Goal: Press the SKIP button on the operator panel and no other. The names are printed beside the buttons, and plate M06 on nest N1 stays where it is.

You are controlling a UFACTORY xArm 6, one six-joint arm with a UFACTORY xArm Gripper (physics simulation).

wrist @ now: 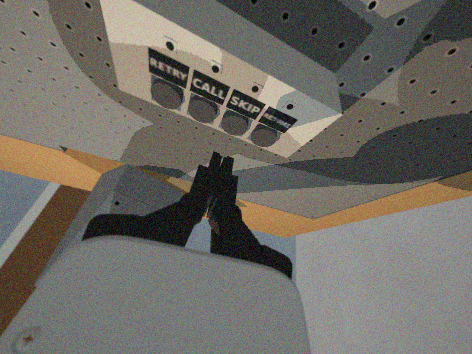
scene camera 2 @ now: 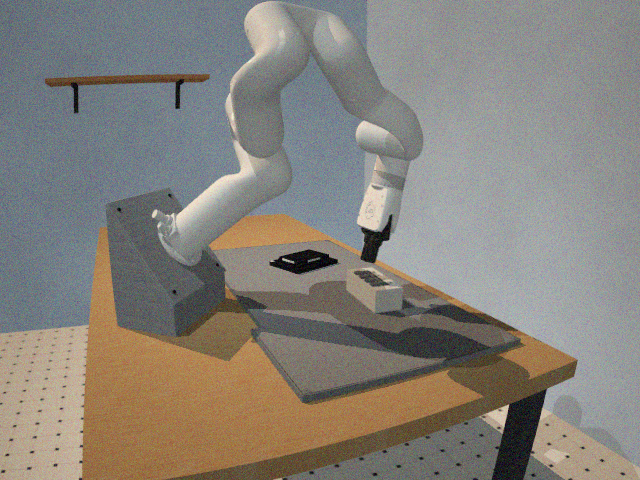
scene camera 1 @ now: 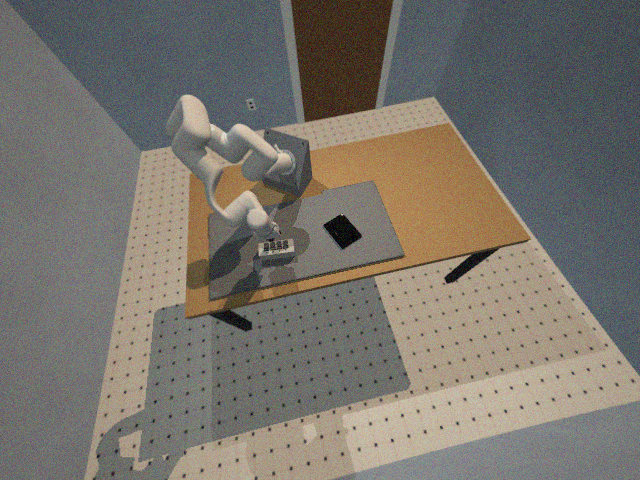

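Seen in the pictures: gripper, fingertip midpoint: [wrist: 218, 167] [scene camera 2: 367, 261] [scene camera 1: 271, 238]; arm's base, origin of the base link: [scene camera 2: 178, 241] [scene camera 1: 285, 162].
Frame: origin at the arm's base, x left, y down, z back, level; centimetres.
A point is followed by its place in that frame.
Note:
The operator panel [scene camera 1: 281, 253] {x -27.8, y 9.7, z -38.5 cm} [scene camera 2: 388, 301] {x -35.5, y 12.3, z -30.4 cm} [wrist: 122, 62] {x -21.1, y 9.4, z -37.3 cm} is a pale box with a row of round dark buttons. In the wrist view, the SKIP button [wrist: 235, 123] {x -28.9, y 9.1, z -32.4 cm} sits between the CALL button [wrist: 203, 109] {x -26.3, y 9.1, z -33.8 cm} and a button [wrist: 265, 135] {x -31.5, y 9.1, z -31.1 cm} whose label is blurred; the RETRY button [wrist: 167, 95] {x -23.6, y 9.1, z -35.0 cm} is at the row's left end. My gripper [scene camera 2: 368, 258] {x -28.1, y 4.9, z -31.8 cm} [wrist: 218, 167] {x -28.1, y 4.9, z -31.8 cm} is shut and empty. Its fingertips are above the panel's far end in scene view 2, apart from it. A black plate [scene camera 1: 342, 230] {x 3.4, y 12.1, z -44.7 cm} [scene camera 2: 306, 254] {x 4.7, y 12.2, z -45.5 cm} lies on a black nest [scene camera 2: 297, 269] {x -1.2, y 13.5, z -36.0 cm}; their markings are unreadable.
The panel and nest stand on a grey perforated board [scene camera 1: 374, 206] {x 26.8, y 14.7, z -42.1 cm} [scene camera 2: 330, 379] {x -46.5, y 14.7, z 0.9 cm} on the wooden table [scene camera 1: 439, 180] {x 67.5, y 16.0, z -49.9 cm} [scene camera 2: 180, 413] {x -36.9, y 16.0, z 23.7 cm}. The arm's grey wedge-shaped base [scene camera 1: 289, 178] {x -2.0, y 5.8, z -5.5 cm} [scene camera 2: 139, 279] {x -6.0, y 4.5, z 13.4 cm} stands at the board's edge. A wall shelf [scene camera 2: 126, 79] shows in scene view 2.

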